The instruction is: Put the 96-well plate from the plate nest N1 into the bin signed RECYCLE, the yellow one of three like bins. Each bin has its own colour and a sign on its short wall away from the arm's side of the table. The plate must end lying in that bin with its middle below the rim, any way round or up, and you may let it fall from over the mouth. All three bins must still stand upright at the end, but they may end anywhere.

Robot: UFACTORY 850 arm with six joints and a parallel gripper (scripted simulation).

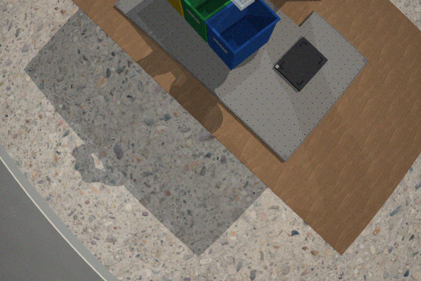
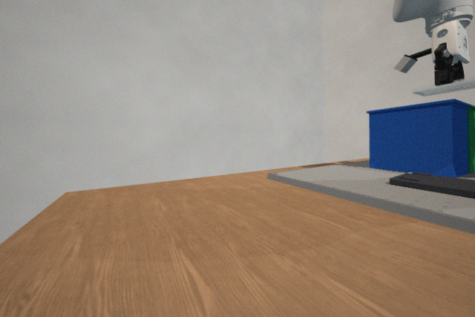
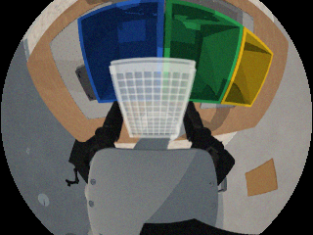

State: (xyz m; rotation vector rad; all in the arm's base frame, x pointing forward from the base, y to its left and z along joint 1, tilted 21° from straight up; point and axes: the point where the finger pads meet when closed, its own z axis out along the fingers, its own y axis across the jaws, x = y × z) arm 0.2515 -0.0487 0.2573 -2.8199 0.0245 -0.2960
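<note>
Right now the yellow bin is 6 cm ahead of my hand, 21 cm to the right of it and 16 cm below it. From my hand the other things lie so: green bin (6 cm ahead, 8 cm to the right, 16 cm below); then blue bin (6 cm ahead, 5 cm to the left, 16 cm below); then white 96-well plate (1 cm below).
</note>
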